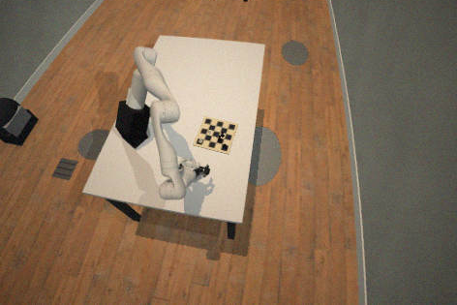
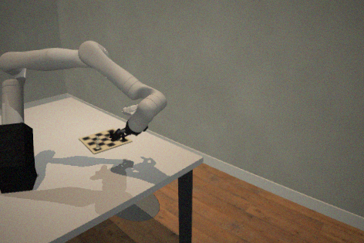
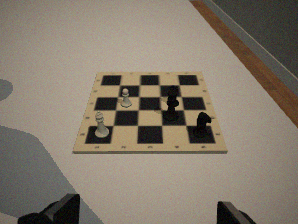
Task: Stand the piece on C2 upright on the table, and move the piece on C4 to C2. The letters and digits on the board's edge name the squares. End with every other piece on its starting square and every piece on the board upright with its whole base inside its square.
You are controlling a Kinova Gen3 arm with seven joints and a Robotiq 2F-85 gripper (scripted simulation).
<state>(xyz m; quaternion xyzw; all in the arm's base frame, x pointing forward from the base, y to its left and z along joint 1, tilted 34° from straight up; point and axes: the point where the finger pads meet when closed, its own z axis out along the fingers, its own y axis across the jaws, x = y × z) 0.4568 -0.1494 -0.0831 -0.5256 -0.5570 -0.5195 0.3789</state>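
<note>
The white pawn is 26 cm to the left of my hand, 11 cm below it and 5 cm behind it. Round my hand: white piece 19 cm to the left, 10 cm below, 8 cm behind; black knight 20 cm to the left, 10 cm below, 7 cm ahead; dark chess piece 23 cm to the left, 9 cm below, 2 cm ahead.
</note>
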